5 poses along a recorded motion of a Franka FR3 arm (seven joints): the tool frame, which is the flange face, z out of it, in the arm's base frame.
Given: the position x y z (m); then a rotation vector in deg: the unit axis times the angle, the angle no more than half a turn.
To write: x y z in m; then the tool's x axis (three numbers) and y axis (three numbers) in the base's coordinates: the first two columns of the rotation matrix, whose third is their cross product. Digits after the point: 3 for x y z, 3 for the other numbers.
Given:
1: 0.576, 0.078, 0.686, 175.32, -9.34, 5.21
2: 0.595, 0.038, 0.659, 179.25, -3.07, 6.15
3: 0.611, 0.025, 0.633, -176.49, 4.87, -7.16
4: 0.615, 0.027, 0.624, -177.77, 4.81, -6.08
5: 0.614, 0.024, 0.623, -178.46, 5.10, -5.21
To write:
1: 0.576, 0.078, 0.686, 0.993, -0.104, 0.063, -0.108, -0.991, 0.073
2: 0.595, 0.038, 0.659, 0.997, -0.034, 0.069, -0.035, -0.999, 0.010
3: 0.611, 0.025, 0.633, 0.995, -0.057, 0.079, -0.053, -0.997, -0.060
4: 0.615, 0.027, 0.624, 0.996, -0.055, 0.067, -0.053, -0.998, -0.038
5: 0.614, 0.024, 0.623, 0.997, -0.058, 0.058, -0.056, -0.998, -0.026
